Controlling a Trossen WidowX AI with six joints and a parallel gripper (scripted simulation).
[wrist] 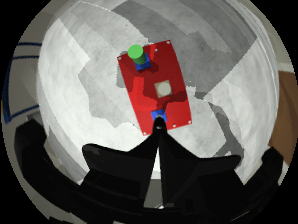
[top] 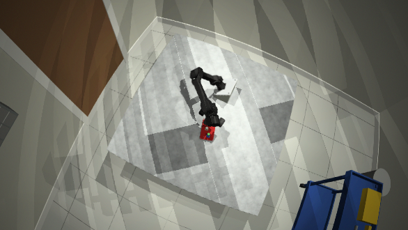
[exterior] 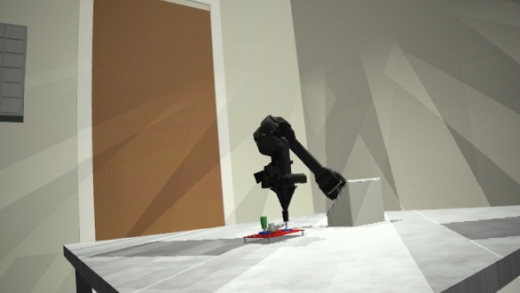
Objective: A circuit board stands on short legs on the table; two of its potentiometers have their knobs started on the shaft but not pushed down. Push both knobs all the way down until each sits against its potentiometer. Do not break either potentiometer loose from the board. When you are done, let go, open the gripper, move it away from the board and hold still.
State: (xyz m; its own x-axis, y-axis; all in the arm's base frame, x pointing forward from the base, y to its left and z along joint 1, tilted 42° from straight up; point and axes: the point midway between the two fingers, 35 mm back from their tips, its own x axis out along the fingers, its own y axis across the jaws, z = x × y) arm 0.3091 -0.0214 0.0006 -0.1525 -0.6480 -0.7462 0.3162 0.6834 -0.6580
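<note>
Right now my gripper tip is 100 mm short of the green knob, 10 mm to the right of it and 30 mm above it. From my gripper tip the other things lie so: black knob: 10 mm below.
</note>
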